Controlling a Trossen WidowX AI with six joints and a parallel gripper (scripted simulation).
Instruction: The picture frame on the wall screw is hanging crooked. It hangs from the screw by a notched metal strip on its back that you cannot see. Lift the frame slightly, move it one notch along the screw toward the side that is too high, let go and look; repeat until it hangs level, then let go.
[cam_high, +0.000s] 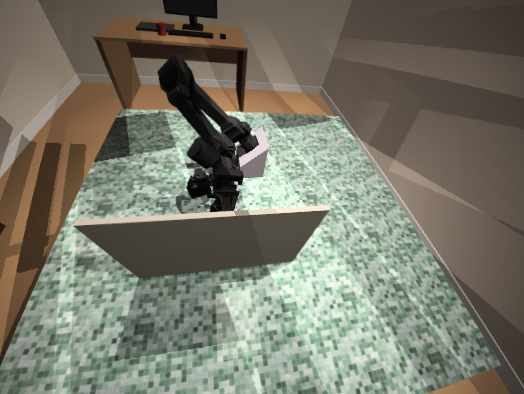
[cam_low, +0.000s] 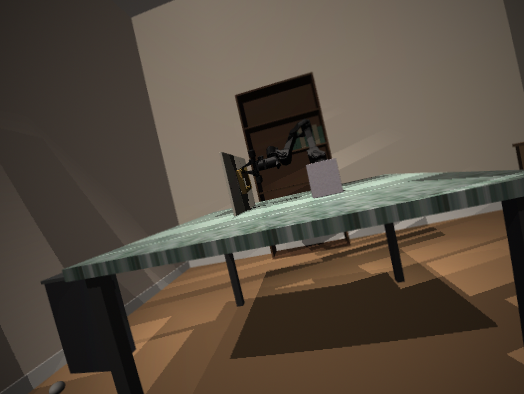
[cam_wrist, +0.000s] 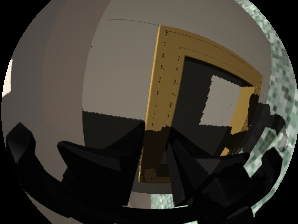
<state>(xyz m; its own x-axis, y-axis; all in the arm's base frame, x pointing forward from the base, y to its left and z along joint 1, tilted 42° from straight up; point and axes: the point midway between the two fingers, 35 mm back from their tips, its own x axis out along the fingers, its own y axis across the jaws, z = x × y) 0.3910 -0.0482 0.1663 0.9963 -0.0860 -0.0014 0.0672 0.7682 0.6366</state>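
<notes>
Now: gripper tip 50 mm above the gold picture frame and 10 mm to the left of it. Also, from my gripper tip: grey wall panel: 70 mm below, 20 mm to the right, 20 mm ahead.
</notes>
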